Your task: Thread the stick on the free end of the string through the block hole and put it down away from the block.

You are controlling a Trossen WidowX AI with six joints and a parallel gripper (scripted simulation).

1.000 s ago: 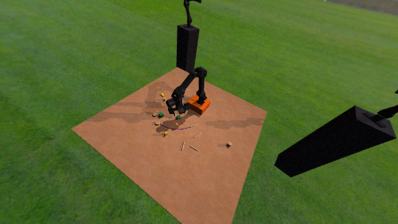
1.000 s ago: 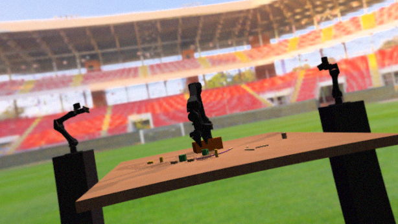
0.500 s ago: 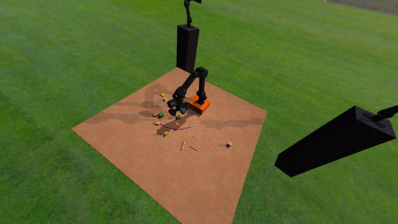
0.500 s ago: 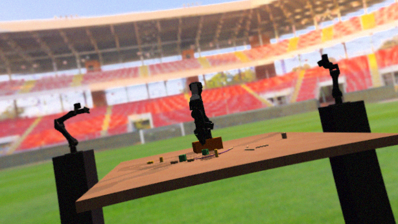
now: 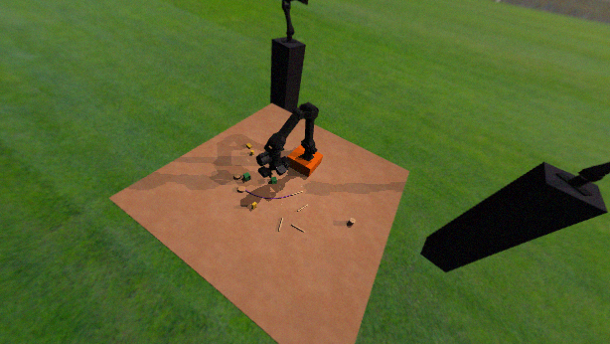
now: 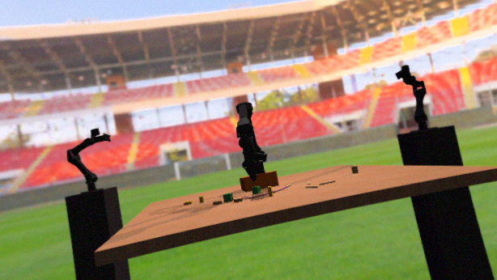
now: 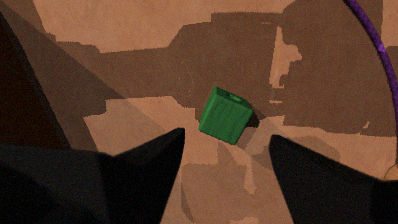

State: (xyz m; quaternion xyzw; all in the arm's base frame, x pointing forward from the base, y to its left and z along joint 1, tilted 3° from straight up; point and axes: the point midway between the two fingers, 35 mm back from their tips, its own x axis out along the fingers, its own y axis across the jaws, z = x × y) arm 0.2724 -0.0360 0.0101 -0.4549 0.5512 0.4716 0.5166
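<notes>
My gripper tip is now 150 mm to the right of the thin wooden stick, 60 mm above it and 30 mm past it. Round my gripper tip: green cube (130 mm to the right, 100 mm ahead, 40 mm below); yellow piece (200 mm ahead, 60 mm to the left, 40 mm below); round wooden button (180 mm ahead, 80 mm to the right, 50 mm below).
</notes>
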